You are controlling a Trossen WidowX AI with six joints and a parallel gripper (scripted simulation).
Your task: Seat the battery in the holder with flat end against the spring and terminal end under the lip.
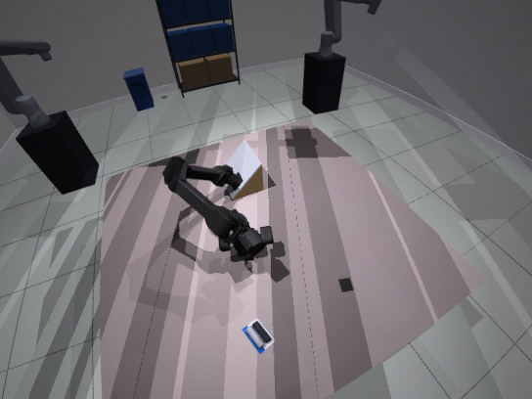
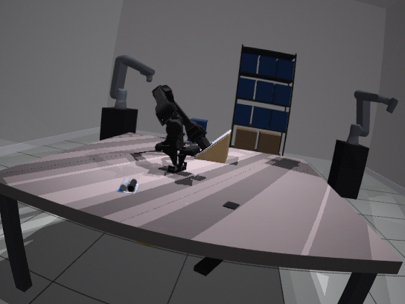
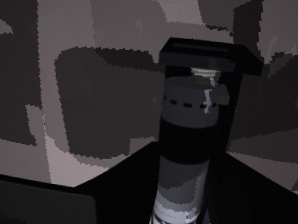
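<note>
The battery is 10 mm above my gripper tip.
</note>
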